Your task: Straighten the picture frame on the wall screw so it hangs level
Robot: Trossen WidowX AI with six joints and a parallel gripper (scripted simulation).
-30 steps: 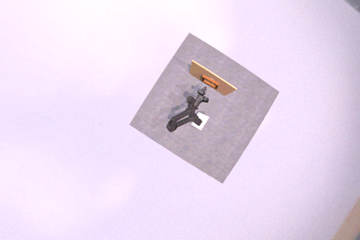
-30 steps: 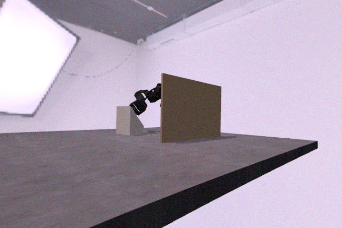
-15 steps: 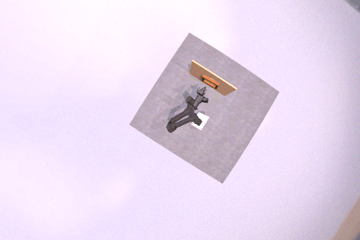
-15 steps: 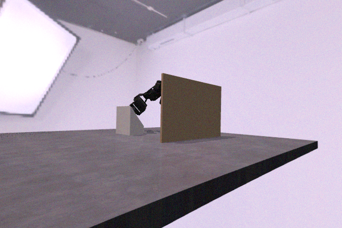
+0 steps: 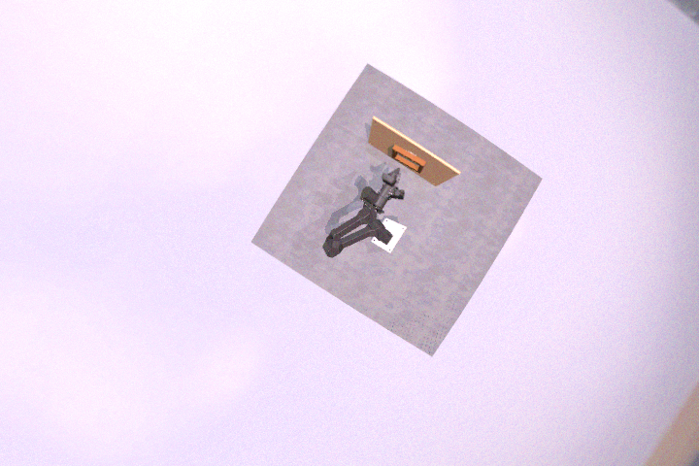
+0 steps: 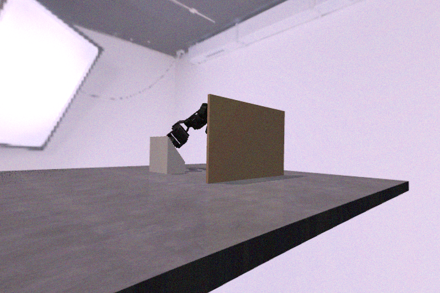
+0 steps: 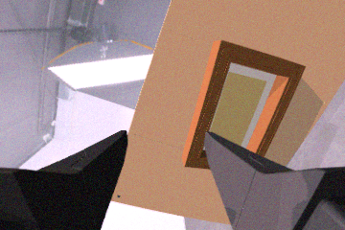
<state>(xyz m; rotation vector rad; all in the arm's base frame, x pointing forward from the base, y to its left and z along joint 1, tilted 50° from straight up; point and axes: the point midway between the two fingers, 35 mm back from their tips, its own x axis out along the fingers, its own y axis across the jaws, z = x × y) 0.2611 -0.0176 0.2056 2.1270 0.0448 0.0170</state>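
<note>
My gripper tip is now 120 mm short of the picture frame, 110 mm above it and 10 mm to the left of it. Also, from my gripper tip: wall board: 130 mm ahead, 120 mm below.
</note>
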